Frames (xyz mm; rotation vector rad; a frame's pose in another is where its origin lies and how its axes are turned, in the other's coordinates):
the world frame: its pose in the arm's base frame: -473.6 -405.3 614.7 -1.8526 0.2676 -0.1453
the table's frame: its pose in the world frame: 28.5 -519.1 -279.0 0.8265 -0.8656 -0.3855
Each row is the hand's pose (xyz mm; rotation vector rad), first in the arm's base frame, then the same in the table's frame.
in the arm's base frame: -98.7 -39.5 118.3 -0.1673 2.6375 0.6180
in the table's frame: 80.9 1193.3 -294.7 -0.7015 -2.2599 -1.8490
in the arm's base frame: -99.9 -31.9 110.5 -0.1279 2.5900 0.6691
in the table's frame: 80.5 1203.9 -291.7 -0.7825 -2.2397 -1.8839
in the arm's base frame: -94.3 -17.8 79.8 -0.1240 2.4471 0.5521
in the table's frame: 79.3 1237.6 -297.2 0.8800 2.3933 1.7989
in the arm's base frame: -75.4 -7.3 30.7 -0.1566 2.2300 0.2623
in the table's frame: 79.2 1286.0 -320.4 0.8451 2.4275 1.3677
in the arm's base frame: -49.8 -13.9 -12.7 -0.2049 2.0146 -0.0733
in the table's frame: 78.3 1320.9 -357.3 0.7416 2.4614 0.9118
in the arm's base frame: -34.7 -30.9 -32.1 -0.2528 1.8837 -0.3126
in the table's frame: 73.8 1329.2 -385.6 0.6269 2.4848 0.6152
